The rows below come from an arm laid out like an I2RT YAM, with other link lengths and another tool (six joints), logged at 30 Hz.
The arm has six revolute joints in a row. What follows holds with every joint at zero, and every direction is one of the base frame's. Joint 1 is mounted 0.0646 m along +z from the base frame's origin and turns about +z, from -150 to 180 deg. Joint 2 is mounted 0.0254 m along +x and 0.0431 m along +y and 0.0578 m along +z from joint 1 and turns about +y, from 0 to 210 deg. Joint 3 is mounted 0.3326 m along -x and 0.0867 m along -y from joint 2 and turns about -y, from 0 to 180 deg. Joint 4 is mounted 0.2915 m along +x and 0.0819 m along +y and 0.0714 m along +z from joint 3 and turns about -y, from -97 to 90 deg. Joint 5 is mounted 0.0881 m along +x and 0.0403 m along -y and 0.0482 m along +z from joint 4 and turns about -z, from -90 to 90 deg. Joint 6 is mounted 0.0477 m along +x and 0.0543 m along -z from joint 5 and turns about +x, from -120 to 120 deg. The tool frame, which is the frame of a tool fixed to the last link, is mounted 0.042 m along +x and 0.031 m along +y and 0.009 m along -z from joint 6; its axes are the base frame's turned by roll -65.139, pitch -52.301 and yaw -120.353 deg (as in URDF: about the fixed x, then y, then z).
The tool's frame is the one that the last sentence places.
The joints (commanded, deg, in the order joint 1, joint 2, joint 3, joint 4, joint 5, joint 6), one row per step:
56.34 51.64 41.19 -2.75 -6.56 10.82
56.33 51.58 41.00 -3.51 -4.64 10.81
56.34 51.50 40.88 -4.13 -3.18 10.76
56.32 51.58 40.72 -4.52 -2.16 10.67
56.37 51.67 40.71 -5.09 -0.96 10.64
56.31 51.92 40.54 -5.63 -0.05 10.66
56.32 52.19 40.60 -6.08 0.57 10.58
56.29 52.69 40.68 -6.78 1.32 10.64
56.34 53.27 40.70 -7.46 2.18 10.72
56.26 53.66 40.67 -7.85 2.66 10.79
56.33 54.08 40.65 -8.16 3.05 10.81
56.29 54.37 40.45 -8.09 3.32 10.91
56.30 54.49 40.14 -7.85 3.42 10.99
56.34 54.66 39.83 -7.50 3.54 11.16
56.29 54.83 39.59 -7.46 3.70 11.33
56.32 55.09 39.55 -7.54 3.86 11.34
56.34 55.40 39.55 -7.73 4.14 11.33
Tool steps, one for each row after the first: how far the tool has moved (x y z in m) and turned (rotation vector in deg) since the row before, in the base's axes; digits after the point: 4 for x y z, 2 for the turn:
0.0026 -0.0014 -0.0038 -1.00 0.11 -1.87
0.0018 -0.0012 -0.0027 -0.77 0.02 -1.39
0.0016 -0.0006 -0.0030 -0.72 0.05 -0.98
0.0016 -0.0005 -0.0024 -0.75 0.08 -1.10
0.0019 -0.0003 -0.0042 -0.93 0.33 -0.94
0.0013 0.0002 -0.0022 -0.69 0.15 -0.56
0.0019 0.0005 -0.0038 -1.03 0.47 -0.76
0.0019 0.0008 -0.0046 -1.15 0.51 -0.79
0.0016 0.0003 -0.0032 -0.73 0.36 -0.55
0.0009 0.0008 -0.0031 -0.69 0.31 -0.30
0.0011 0.0005 -0.0028 -0.35 0.22 -0.33
0.0003 0.0002 -0.0024 -0.13 0.13 -0.11
0.0003 0.0006 -0.0022 -0.04 0.16 -0.14
0.0006 0.0000 -0.0026 -0.25 0.28 -0.26
0.0005 0.0006 -0.0018 -0.35 0.17 -0.12
0.0008 0.0005 -0.0021 -0.48 0.18 -0.23

